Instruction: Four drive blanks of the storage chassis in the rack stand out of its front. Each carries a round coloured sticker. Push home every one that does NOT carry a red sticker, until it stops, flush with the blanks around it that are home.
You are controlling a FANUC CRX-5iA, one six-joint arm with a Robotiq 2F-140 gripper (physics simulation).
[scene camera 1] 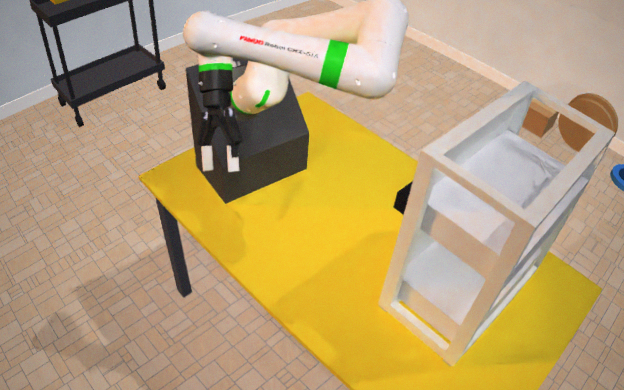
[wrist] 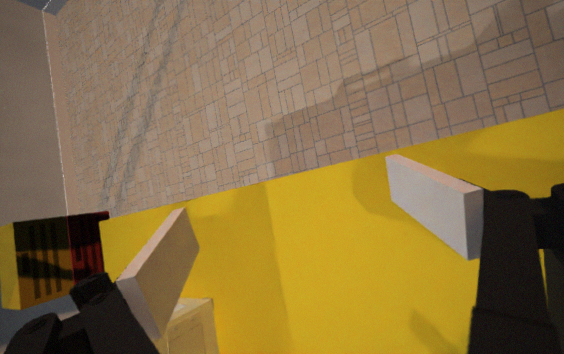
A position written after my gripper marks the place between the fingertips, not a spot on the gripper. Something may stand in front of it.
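There is a rack (scene camera 1: 485, 206) that I can see. I can see my own gripper (scene camera 1: 220, 170) as well, and the wrist view shows me that gripper (wrist: 290, 203) too.
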